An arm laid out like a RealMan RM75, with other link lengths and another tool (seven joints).
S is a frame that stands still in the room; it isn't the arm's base.
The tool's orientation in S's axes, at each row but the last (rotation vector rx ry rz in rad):
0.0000 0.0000 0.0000
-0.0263 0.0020 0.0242
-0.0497 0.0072 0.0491
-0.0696 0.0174 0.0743
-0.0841 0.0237 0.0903
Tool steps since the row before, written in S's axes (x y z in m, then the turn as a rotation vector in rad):
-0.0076 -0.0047 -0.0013 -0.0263 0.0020 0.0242
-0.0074 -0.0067 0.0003 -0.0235 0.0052 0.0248
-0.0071 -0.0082 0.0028 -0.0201 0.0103 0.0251
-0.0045 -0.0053 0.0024 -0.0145 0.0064 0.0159
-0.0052 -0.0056 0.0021 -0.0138 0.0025 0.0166
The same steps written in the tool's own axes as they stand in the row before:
-0.0076 -0.0047 -0.0013 -0.0263 0.0020 0.0242
-0.0076 -0.0065 0.0001 -0.0234 0.0051 0.0249
-0.0075 -0.0080 0.0023 -0.0198 0.0100 0.0255
-0.0049 -0.0051 0.0020 -0.0143 0.0064 0.0161
-0.0057 -0.0053 0.0015 -0.0140 0.0024 0.0165

